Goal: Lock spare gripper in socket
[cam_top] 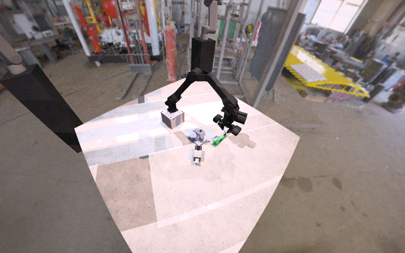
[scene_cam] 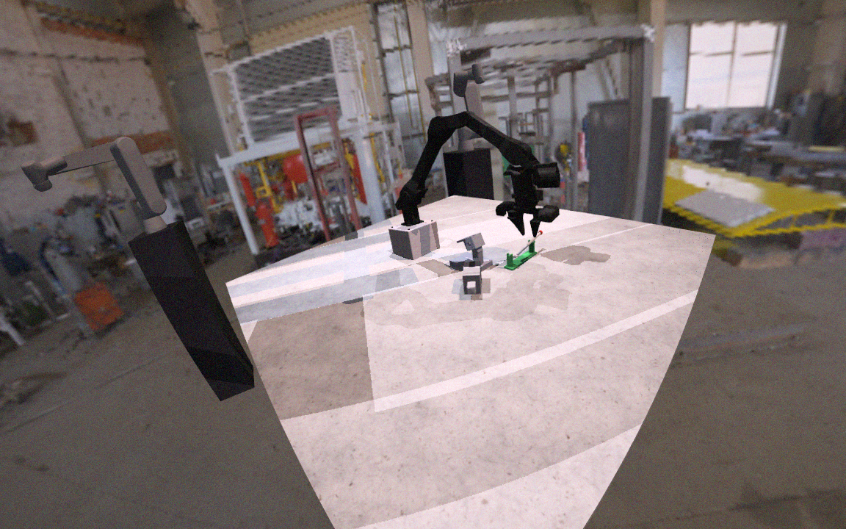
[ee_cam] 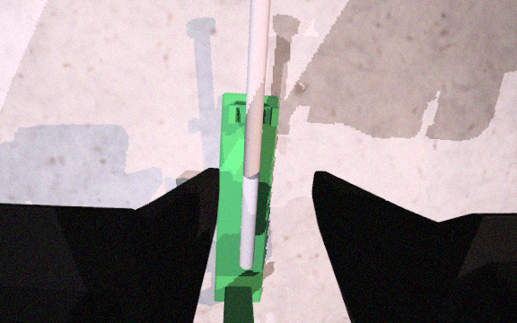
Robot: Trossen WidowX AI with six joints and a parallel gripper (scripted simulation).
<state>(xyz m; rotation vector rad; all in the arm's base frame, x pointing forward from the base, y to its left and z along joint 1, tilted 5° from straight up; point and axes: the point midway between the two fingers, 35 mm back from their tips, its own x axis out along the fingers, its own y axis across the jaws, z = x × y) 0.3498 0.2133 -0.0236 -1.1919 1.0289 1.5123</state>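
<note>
Now: the green stand 40 mm to the right of my gripper tip and 40 mm below it. Round my gripper tip: spare gripper 250 mm to the right, 40 mm below, 30 mm ahead; then socket 160 mm to the right, 80 mm behind, 20 mm below.
</note>
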